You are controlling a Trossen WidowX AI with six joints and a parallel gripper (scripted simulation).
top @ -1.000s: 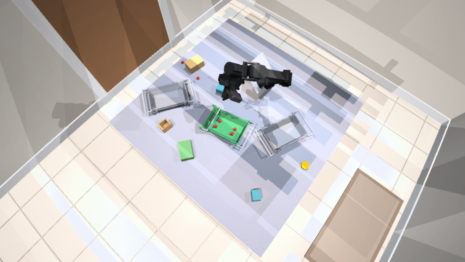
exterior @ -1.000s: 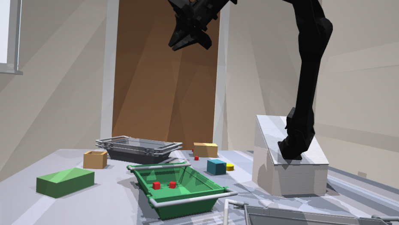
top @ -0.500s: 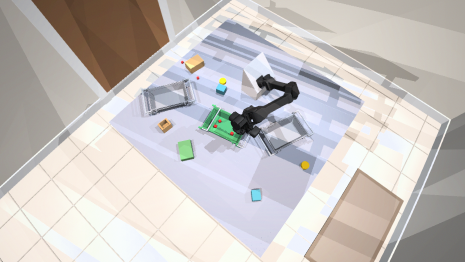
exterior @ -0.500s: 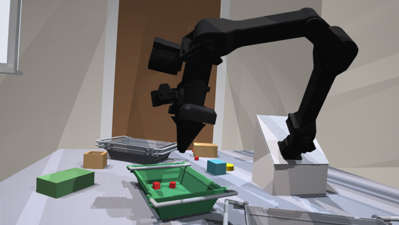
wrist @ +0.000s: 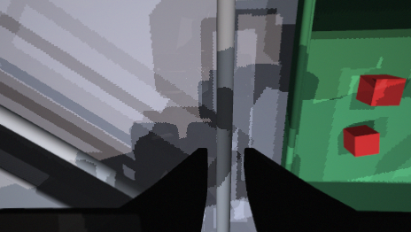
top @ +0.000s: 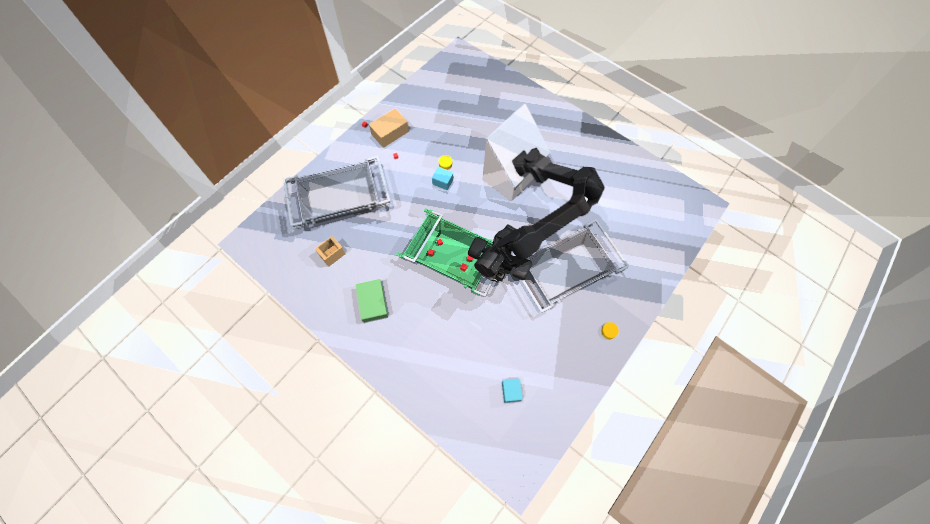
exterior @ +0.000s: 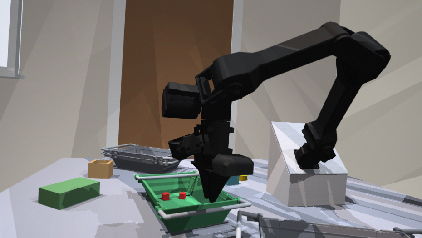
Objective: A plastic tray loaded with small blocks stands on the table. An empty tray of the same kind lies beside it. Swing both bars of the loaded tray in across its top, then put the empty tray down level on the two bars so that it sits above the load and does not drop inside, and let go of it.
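Now: the grey tray 18 cm behind my gripper tip, 15 cm to the left of it and 4 cm below it. Also, from my gripper tip: green block 33 cm ahead, 23 cm to the right, 6 cm below; then box 45 cm to the right, 31 cm ahead, 7 cm below; then red block 21 cm to the right, 8 cm ahead, 7 cm below.
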